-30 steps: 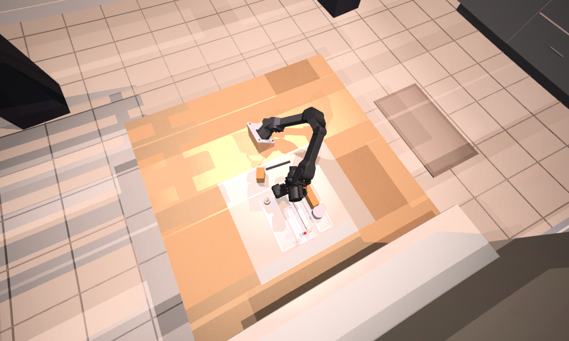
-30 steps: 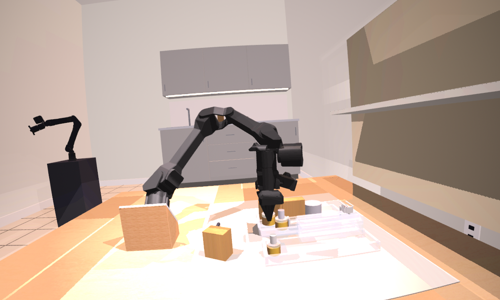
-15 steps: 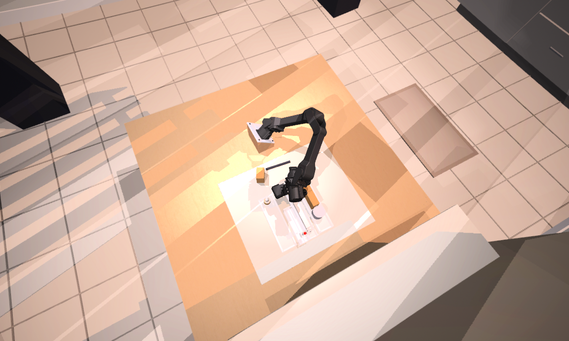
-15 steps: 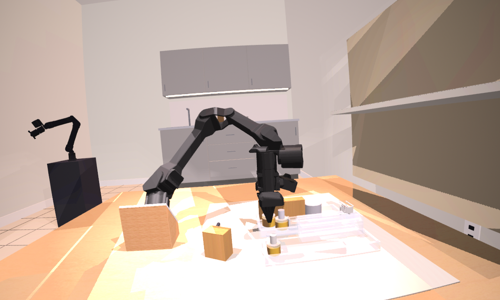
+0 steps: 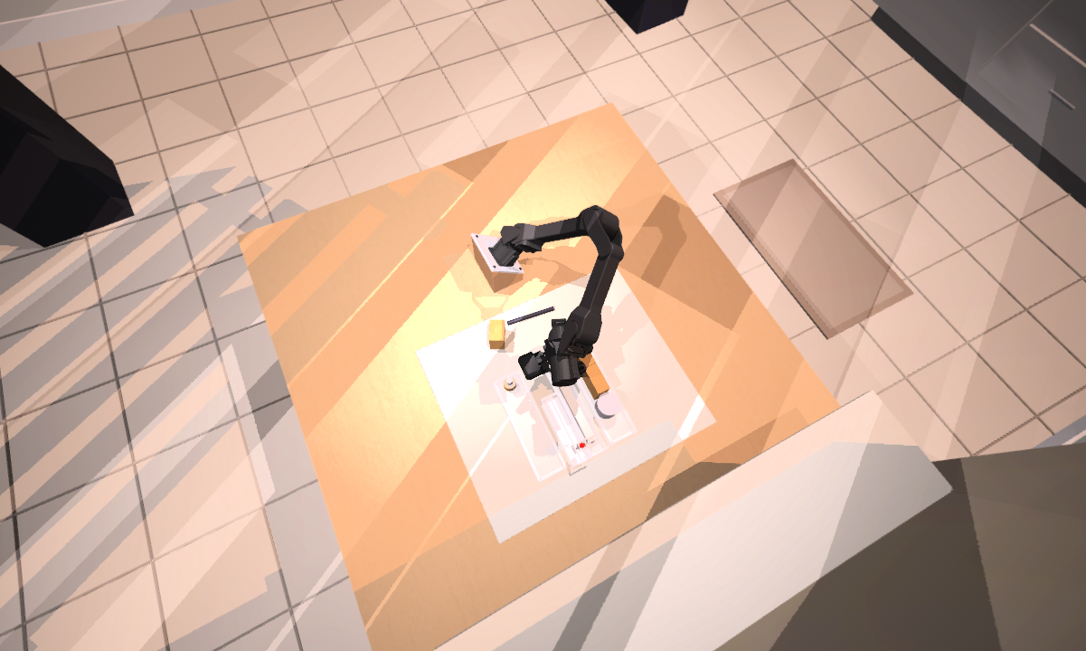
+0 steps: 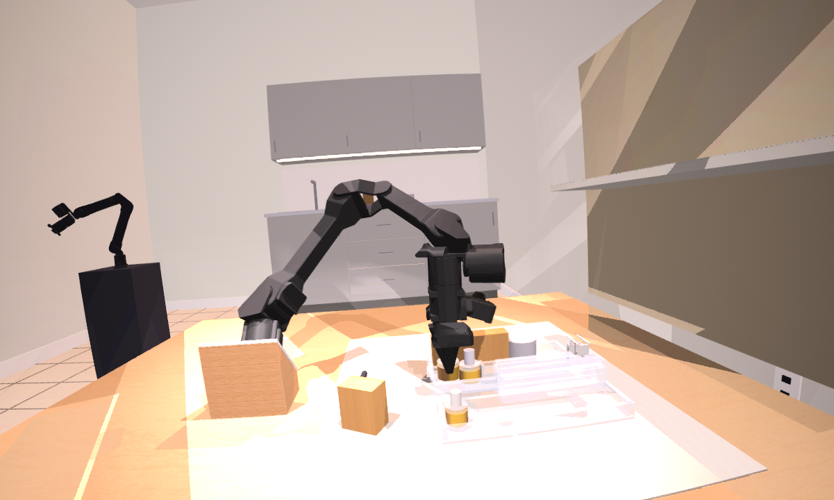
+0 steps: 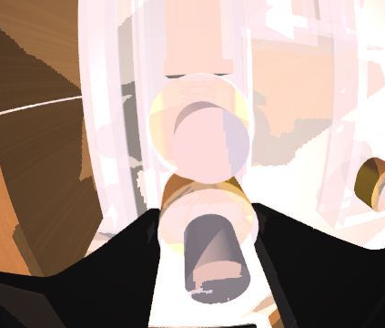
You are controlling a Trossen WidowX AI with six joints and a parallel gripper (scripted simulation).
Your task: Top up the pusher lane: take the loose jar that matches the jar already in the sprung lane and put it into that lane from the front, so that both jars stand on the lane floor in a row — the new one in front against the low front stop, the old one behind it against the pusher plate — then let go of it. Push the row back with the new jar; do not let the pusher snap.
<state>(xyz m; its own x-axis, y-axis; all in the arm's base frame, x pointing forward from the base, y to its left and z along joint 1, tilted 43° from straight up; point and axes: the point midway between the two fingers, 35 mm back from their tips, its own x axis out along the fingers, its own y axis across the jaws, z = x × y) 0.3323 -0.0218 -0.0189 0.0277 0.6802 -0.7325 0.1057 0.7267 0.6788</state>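
The clear lane is 14 cm ahead of my gripper tip, 4 cm to the right of it and 2 cm below it. Round my gripper tip: dark rod 16 cm behind, 3 cm to the left, 3 cm below; then grey cylinder 17 cm ahead, 6 cm to the left, 1 cm below; then small wooden block 15 cm behind, 9 cm to the right.
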